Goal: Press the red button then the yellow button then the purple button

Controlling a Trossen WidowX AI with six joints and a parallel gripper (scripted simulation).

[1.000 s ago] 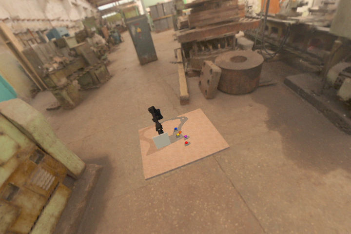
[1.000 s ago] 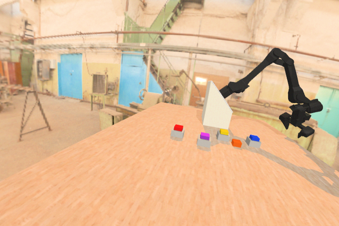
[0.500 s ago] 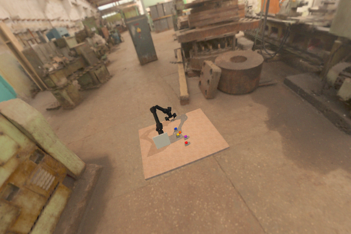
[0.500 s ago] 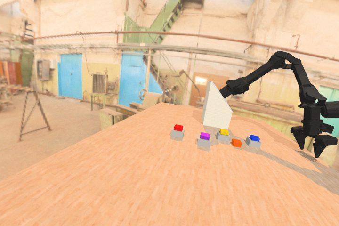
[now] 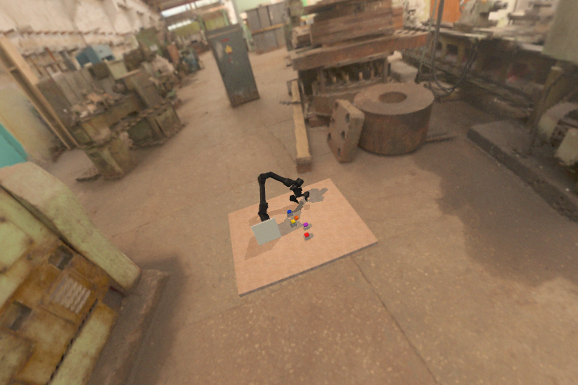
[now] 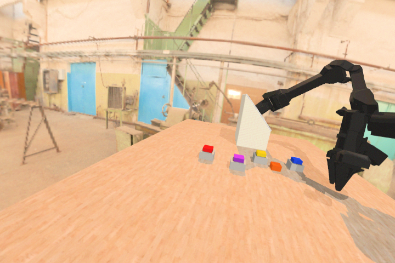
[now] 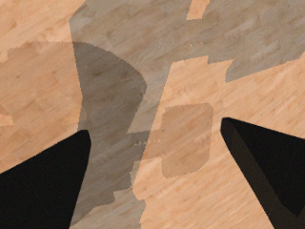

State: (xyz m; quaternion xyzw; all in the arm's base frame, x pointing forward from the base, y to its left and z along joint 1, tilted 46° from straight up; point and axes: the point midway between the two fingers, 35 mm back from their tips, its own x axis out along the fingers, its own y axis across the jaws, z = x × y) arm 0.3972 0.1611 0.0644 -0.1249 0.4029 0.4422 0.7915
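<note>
Right now my gripper tip is 36 cm to the left of the red button and 15 cm past it. The rest, counted from my gripper tip: yellow button: 18 cm behind, 17 cm to the right; then blue button: 16 cm behind, 4 cm to the right; then orange block: 13 cm behind, 12 cm to the right, 2 cm below.
</note>
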